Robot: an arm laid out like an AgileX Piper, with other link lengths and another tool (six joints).
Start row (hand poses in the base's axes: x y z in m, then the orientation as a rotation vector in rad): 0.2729, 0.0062, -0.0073, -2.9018, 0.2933, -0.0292
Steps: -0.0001, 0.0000, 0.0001, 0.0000, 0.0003, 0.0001; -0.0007, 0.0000, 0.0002, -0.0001, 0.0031, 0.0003; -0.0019, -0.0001, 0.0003, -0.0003, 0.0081, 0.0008; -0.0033, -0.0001, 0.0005, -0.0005, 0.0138, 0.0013; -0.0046, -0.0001, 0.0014, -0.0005, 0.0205, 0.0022; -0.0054, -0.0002, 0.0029, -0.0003, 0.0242, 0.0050; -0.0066, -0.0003, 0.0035, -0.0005, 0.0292, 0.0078; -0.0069, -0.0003, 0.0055, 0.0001, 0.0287, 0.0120; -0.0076, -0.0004, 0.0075, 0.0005, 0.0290, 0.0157; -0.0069, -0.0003, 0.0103, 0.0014, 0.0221, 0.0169; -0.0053, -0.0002, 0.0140, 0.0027, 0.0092, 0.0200; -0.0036, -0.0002, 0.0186, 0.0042, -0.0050, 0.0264; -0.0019, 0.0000, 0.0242, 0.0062, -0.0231, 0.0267; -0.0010, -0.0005, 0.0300, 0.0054, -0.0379, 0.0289; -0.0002, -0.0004, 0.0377, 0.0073, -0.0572, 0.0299; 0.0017, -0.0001, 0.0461, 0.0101, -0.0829, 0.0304; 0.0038, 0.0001, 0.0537, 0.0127, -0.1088, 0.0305; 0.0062, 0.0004, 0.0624, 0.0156, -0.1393, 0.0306
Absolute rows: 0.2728, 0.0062, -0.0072, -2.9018, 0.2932, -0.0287; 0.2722, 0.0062, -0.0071, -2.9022, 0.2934, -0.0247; 0.2710, 0.0061, -0.0070, -2.9030, 0.2936, -0.0174; 0.2696, 0.0061, -0.0068, -2.9038, 0.2938, -0.0090; 0.2683, 0.0061, -0.0059, -2.9045, 0.2937, 0.0008; 0.2675, 0.0060, -0.0044, -2.9050, 0.2902, 0.0067; 0.2663, 0.0059, -0.0038, -2.9059, 0.2870, 0.0144; 0.2660, 0.0059, -0.0018, -2.9059, 0.2808, 0.0144; 0.2653, 0.0058, 0.0002, -2.9060, 0.2754, 0.0155; 0.2660, 0.0059, 0.0030, -2.9047, 0.2725, 0.0059; 0.2676, 0.0060, 0.0067, -2.9026, 0.2657, -0.0122; 0.2693, 0.0060, 0.0113, -2.9005, 0.2539, -0.0314; 0.2710, 0.0062, 0.0169, -2.8967, 0.2502, -0.0573; 0.2719, 0.0057, 0.0227, -2.8960, 0.2445, -0.0784; 0.2727, 0.0058, 0.0304, -2.8917, 0.2396, -0.1058; 0.2746, 0.0061, 0.0388, -2.8853, 0.2342, -0.1422; 0.2767, 0.0063, 0.0464, -2.8786, 0.2293, -0.1788; 0.2791, 0.0066, 0.0551, -2.8702, 0.2236, -0.2219
